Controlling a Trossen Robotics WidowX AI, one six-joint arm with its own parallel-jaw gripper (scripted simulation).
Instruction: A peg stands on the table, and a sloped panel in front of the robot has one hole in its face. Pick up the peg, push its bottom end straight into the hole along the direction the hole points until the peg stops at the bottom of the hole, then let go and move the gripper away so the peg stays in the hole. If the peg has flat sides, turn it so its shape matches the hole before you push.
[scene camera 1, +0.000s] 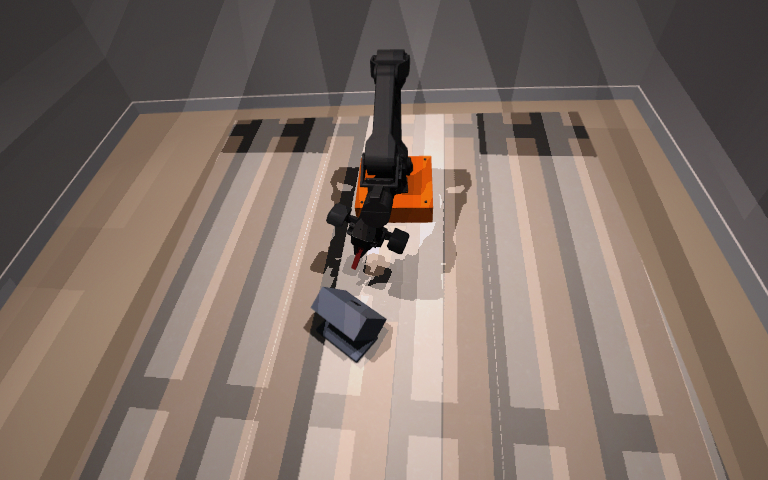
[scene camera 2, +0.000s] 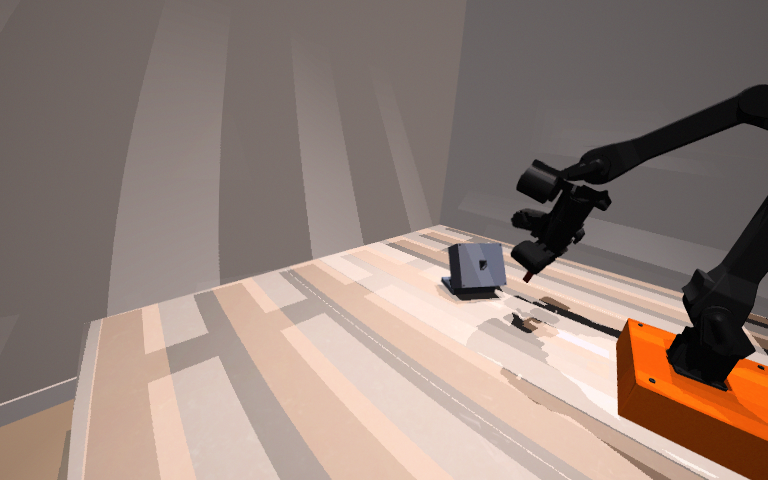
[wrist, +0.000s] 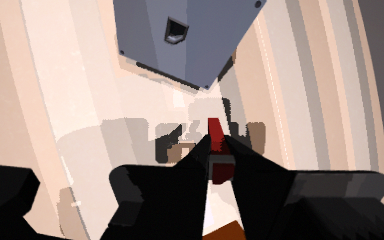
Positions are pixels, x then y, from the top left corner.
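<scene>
You'd find the gripper (scene camera 1: 358, 255) 96 cm from the lens. There's a sloped panel (scene camera 1: 334, 305) at 88 cm from the lens, and a panel foot (scene camera 1: 355, 350) that's 95 cm from the lens.
</scene>
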